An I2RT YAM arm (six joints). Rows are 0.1 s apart.
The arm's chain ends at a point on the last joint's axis. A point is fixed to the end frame.
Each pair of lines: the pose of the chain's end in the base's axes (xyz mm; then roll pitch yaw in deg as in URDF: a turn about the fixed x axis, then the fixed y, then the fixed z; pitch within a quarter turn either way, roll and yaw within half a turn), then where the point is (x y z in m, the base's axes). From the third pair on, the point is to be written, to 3 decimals.
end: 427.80, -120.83, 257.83, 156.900, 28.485, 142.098
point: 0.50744 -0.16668 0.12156
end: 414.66, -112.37, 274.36, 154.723, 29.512, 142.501
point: 0.50008 -0.15405 0.14026
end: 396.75, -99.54, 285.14, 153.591, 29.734, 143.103
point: 0.485 -0.138 0.152
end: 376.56, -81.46, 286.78, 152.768, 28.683, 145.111
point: 0.465 -0.113 0.152
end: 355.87, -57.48, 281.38, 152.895, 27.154, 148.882
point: 0.443 -0.082 0.144
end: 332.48, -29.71, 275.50, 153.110, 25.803, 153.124
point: 0.418 -0.047 0.136
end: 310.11, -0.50, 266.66, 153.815, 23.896, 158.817
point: 0.392 -0.009 0.124
